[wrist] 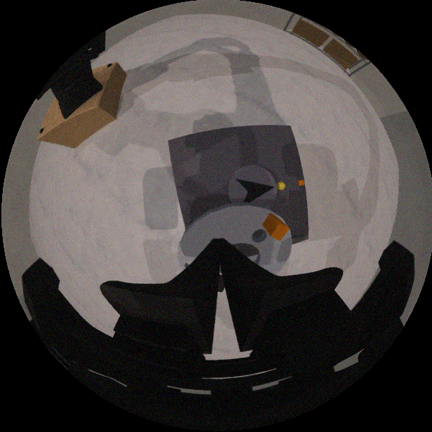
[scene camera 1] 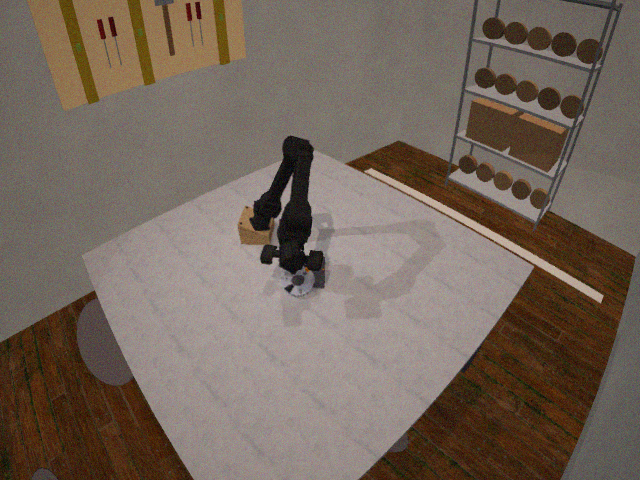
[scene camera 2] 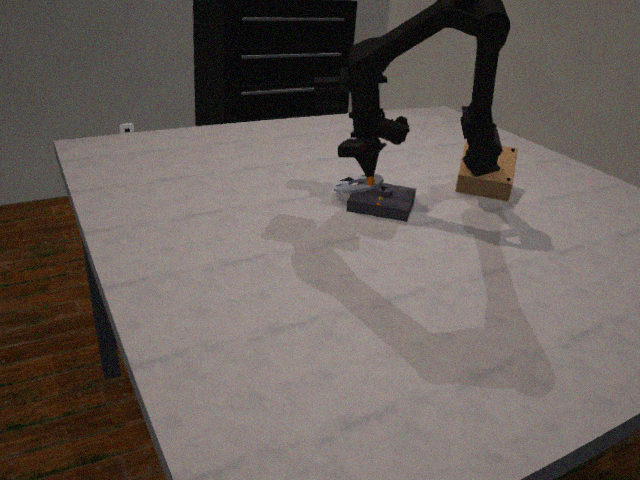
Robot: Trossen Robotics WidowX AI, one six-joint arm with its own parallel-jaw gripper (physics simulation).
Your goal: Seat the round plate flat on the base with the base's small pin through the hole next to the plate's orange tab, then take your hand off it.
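Frame: origin at the arm's base, x ahead, y up, z right, level; millimetres.
Where they show: gripper, fingertip midpoint: point(scene camera 1: 294, 273) point(scene camera 2: 370, 178); arm's base at its link origin: point(scene camera 1: 259, 224) point(scene camera 2: 481, 164).
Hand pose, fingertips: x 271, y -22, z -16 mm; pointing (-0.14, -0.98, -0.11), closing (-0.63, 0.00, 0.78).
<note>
Each offset is from my fingertips to the top centre of the thing. Level surfaces: height alone.
The round grey plate point(scene camera 1: 306, 290) point(scene camera 2: 352, 187) point(wrist: 220, 222) lies tilted, partly over one edge of the dark square base @(dx -13, dy -1, dz -48 mm) point(scene camera 1: 320, 280) point(scene camera 2: 397, 210) point(wrist: 200, 160). Its orange tab @(dx +15, dy +21, dz -41 mm) point(scene camera 1: 307, 269) point(scene camera 2: 370, 180) point(wrist: 275, 226) points up, with a small hole point(wrist: 259, 235) beside it. The base's small yellow pin point(wrist: 281, 186) stands uncovered beside the round raised boss point(wrist: 254, 173), apart from that hole. My gripper point(scene camera 2: 370, 175) point(wrist: 218, 243) is shut and empty, its tips low over the plate near the tab. Whether they touch the plate is unclear; the fingers hide part of it in the wrist view.
A wooden block point(scene camera 1: 254, 236) point(scene camera 2: 481, 187) point(wrist: 82, 122) stands under the arm's foot on the pale table @(dy -40 mm) point(scene camera 1: 310, 372) point(scene camera 2: 232, 330). A shelf rack point(scene camera 1: 465, 67) and a dark cabinet point(scene camera 2: 217, 62) stand beyond the table. An orange mark point(wrist: 301, 183) is near the base's edge.
</note>
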